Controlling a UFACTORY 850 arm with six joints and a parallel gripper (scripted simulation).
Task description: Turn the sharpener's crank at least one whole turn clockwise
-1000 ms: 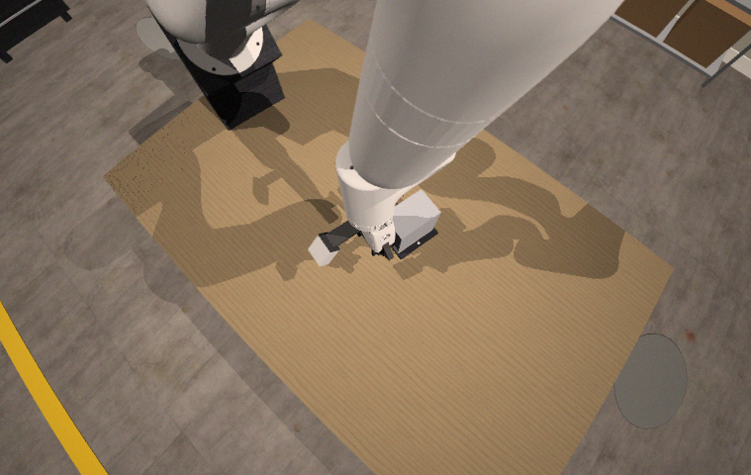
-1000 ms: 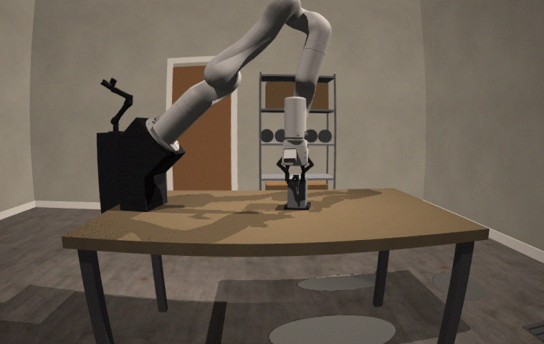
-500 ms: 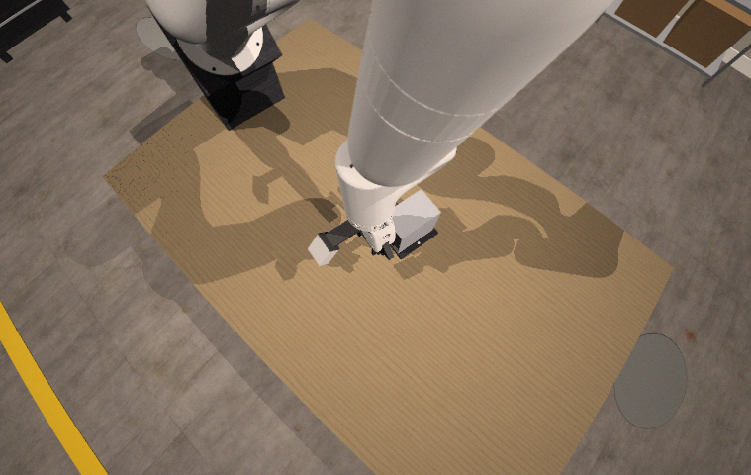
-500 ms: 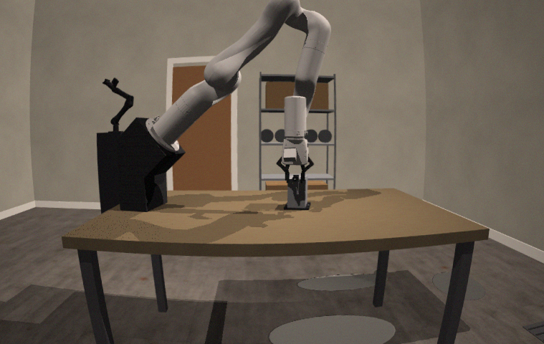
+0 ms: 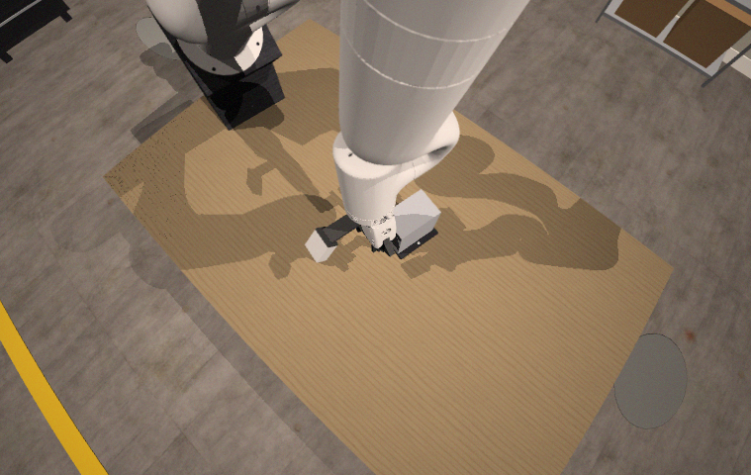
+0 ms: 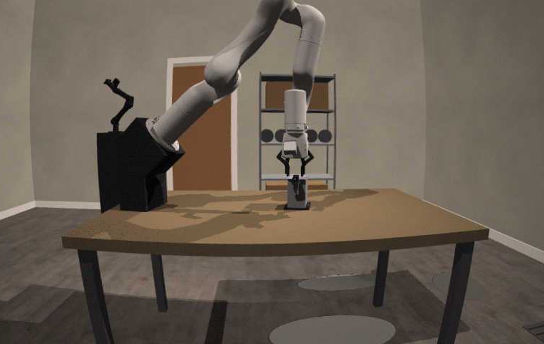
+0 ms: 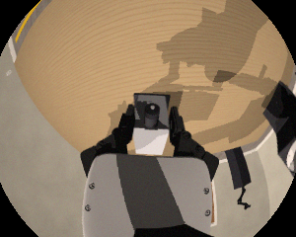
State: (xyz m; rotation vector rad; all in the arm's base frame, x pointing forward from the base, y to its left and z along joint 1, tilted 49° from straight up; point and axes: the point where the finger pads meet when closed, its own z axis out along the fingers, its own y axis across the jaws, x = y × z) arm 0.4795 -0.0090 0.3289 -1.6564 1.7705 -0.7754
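My hand is 20 mm to the right of the dark crank knob and 30 mm above it.
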